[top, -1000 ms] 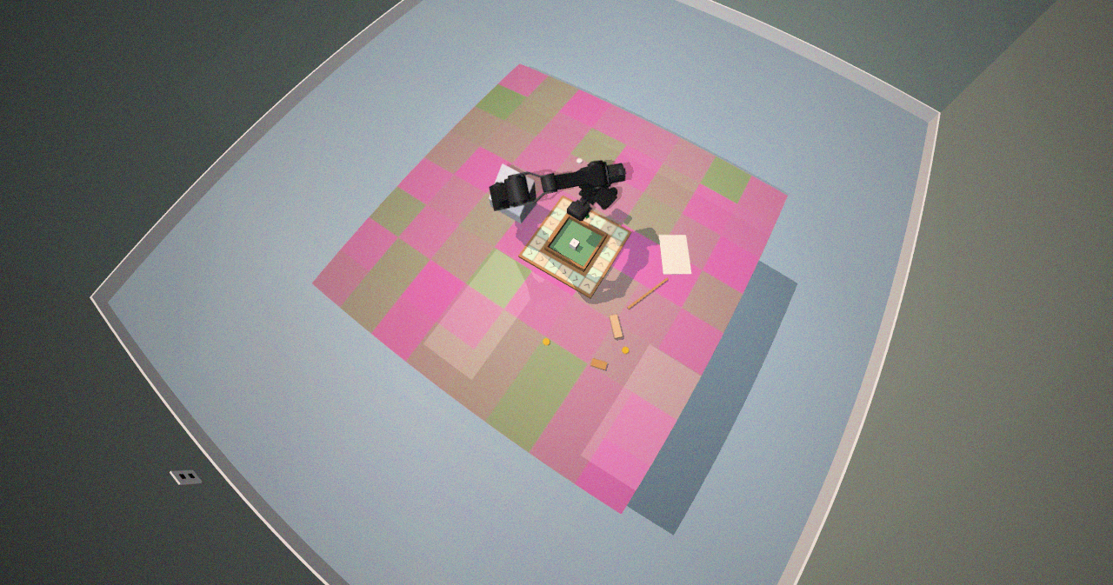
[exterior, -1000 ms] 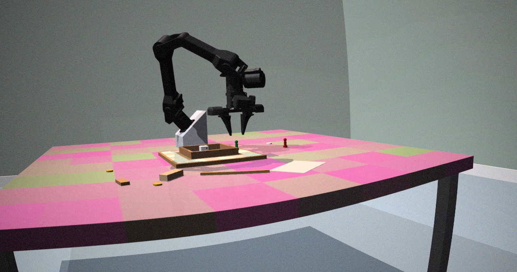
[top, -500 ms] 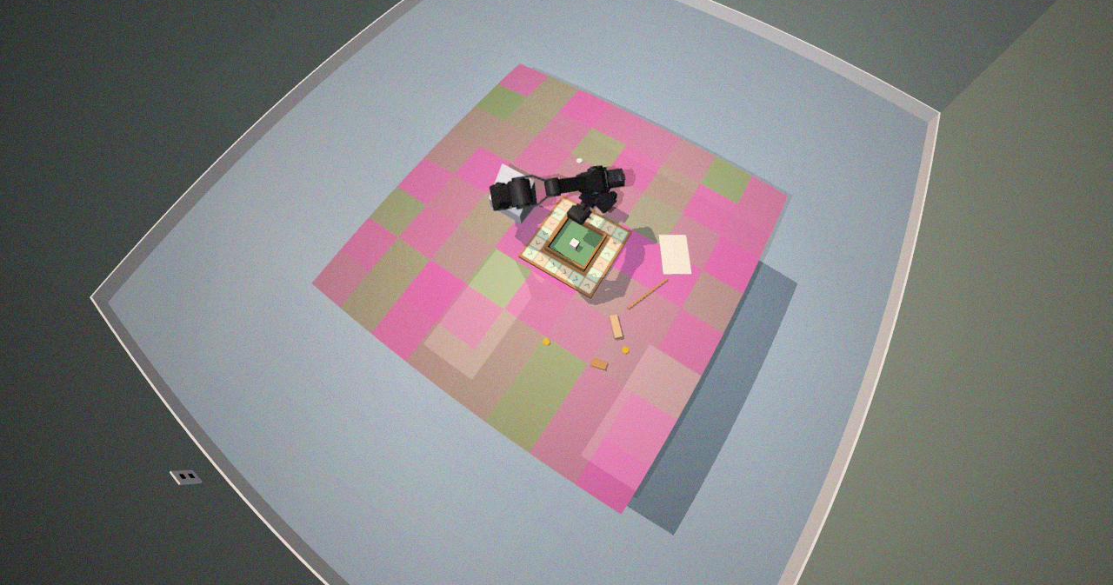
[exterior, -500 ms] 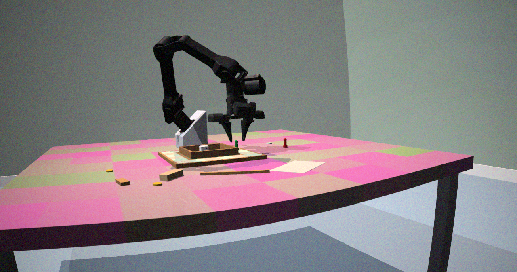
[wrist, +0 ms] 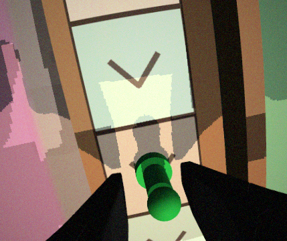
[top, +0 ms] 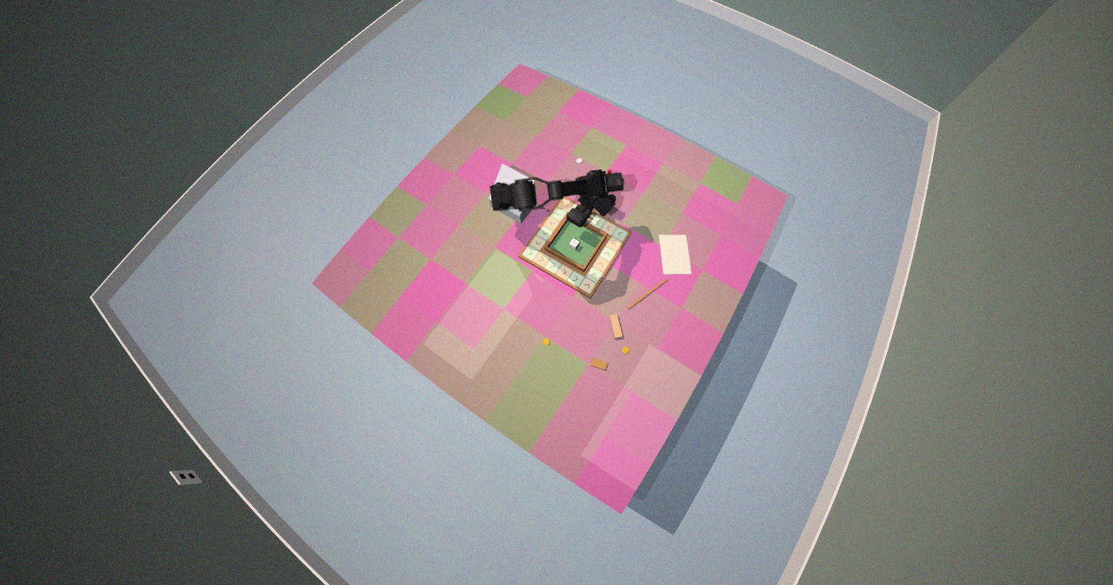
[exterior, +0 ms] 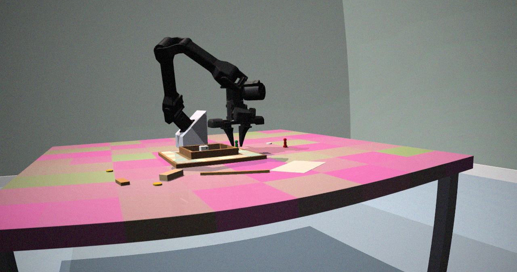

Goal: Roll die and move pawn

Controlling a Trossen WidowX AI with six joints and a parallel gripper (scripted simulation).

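The green dice tray lies 10 mm ahead of my gripper tip, 120 mm to the right of it and 20 mm below it. From my gripper tip the other things lie so: red pawn (10 mm behind, 200 mm to the left, 10 mm below); green pawn (10 mm above); white die (10 mm ahead, 130 mm to the right).
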